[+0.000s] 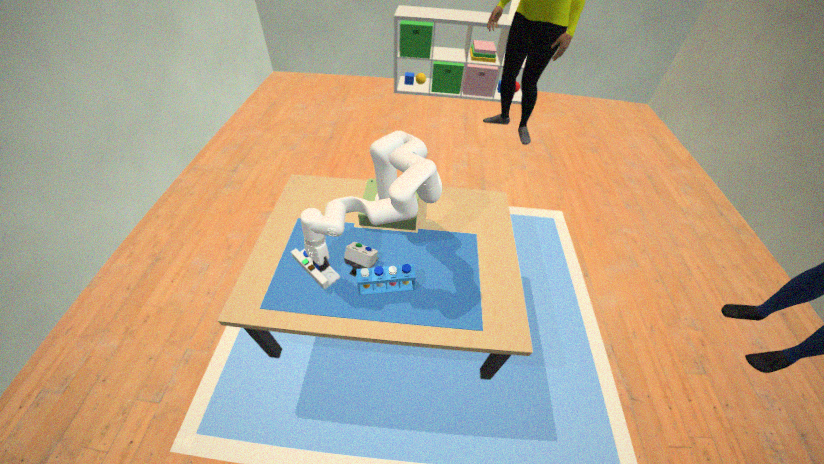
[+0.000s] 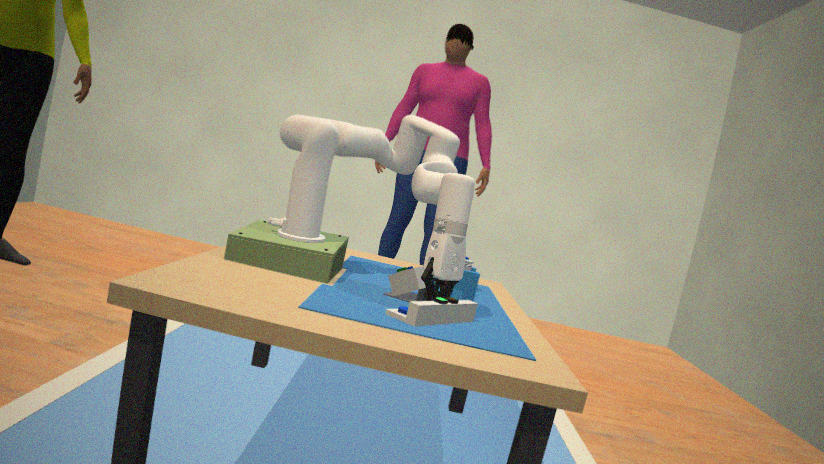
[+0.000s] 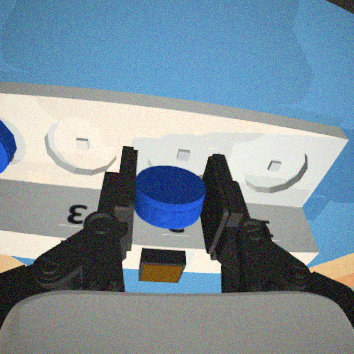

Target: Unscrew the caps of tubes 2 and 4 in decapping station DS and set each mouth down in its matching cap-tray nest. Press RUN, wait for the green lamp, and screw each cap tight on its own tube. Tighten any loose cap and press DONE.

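Places are measured from the arm's base along level axes (x right, y ahead, z up), in centimetres.
Pixels of known places: gripper, fingertip midpoint: [image 1: 320, 267] [image 3: 169, 172]; arm's base at its link origin: [image 2: 301, 237].
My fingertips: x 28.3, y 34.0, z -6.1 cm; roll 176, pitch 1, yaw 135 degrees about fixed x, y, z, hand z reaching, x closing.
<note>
For each thing: its top centre in the pictures, then the offset to it from my fingertips. "pt": a spot on its surface instead. Level surfaces: height alone.
- white cap tray at its top centre: [image 3: 122, 242] [image 2: 436, 295] [image 1: 313, 260] dz +3.7, dx +1.9, dy -0.8 cm
- nest 3 at its top centre: [image 3: 81, 144] dz -0.8, dx +2.8, dy -3.6 cm
- right end nest at its top centre: [image 3: 274, 166] dz -0.8, dx -4.4, dy +3.8 cm
- blue tube rack at its top centre: [image 2: 458, 261] [image 1: 385, 271] dz +8.7, dx -27.4, dy +8.4 cm
- grey button box at its top centre: [image 2: 415, 264] [image 1: 360, 248] dz +6.8, dx -16.9, dy -4.3 cm
- green patch at a spot on its surface: [image 2: 442, 299] [image 1: 304, 261] pt dz +3.7, dx +5.5, dy -0.1 cm
- amber-faced block at a spot on its surface: [image 3: 161, 272] pt dz +3.7, dx +2.4, dy +2.5 cm
- small black object at a spot on its surface: [image 1: 353, 270] pt dz +0.5, dx -14.0, dy +2.2 cm
- table at its surface level: dz -2.0 cm
My gripper [image 1: 322, 265] [image 2: 442, 293] [image 3: 169, 172] is shut on a blue cap [image 3: 170, 195], held over the white cap tray [image 1: 329, 282] [image 2: 444, 314] [image 3: 322, 150] by nest 2. The cap partly hides that nest; I cannot tell whether it touches the tray. Another blue cap [image 1: 306, 253] [image 2: 403, 310] [image 3: 5, 145] lies in the tray's far nest, past nest 3 [image 3: 82, 143], which is empty, as is the right end nest [image 3: 274, 165]. The blue tube rack [image 1: 360, 286] [image 2: 470, 286] holds several tubes with white and blue tops. The grey button box [image 1: 358, 257] [image 2: 405, 281] has a green and a blue button.
A green patch [image 1: 305, 261] [image 2: 442, 299] shows on the tray, and an amber-faced block [image 3: 161, 272] is at its edge. A small black object [image 1: 353, 270] lies between button box and rack. The arm's green base [image 2: 282, 253] stands at the back of the table [image 1: 501, 259]. People stand beyond the table.
</note>
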